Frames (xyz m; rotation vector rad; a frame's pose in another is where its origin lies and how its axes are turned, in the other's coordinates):
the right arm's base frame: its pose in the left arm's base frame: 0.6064 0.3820 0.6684 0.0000 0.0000 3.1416
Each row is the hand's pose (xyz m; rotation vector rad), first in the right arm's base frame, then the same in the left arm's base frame.
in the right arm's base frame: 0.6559 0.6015 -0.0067 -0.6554 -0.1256 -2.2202
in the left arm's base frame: -0.0495 -0.2195 0.6617 0.1036 -0.5404 0.8345
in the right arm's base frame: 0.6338 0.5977 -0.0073 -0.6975 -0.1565 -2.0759
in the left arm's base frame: -0.0274 -0.2157 0.6611 0.1341 -0.5975 0.9625
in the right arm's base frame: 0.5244 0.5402 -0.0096 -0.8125 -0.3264 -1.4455
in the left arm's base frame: 0.0820 -0.1582 0.6588 0.3295 -0.8203 1.5141
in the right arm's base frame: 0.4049 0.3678 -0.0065 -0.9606 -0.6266 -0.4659
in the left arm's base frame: 0.2015 0.0142 0.6619 0.8129 -1.2462 2.2546
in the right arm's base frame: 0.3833 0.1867 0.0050 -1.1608 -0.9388 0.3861
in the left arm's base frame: 0.2231 0.1953 0.6734 -1.2025 1.4868 -2.0328
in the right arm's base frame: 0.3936 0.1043 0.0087 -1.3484 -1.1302 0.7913
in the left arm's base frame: 0.2128 0.2777 0.6771 -1.2549 1.4972 -1.4851
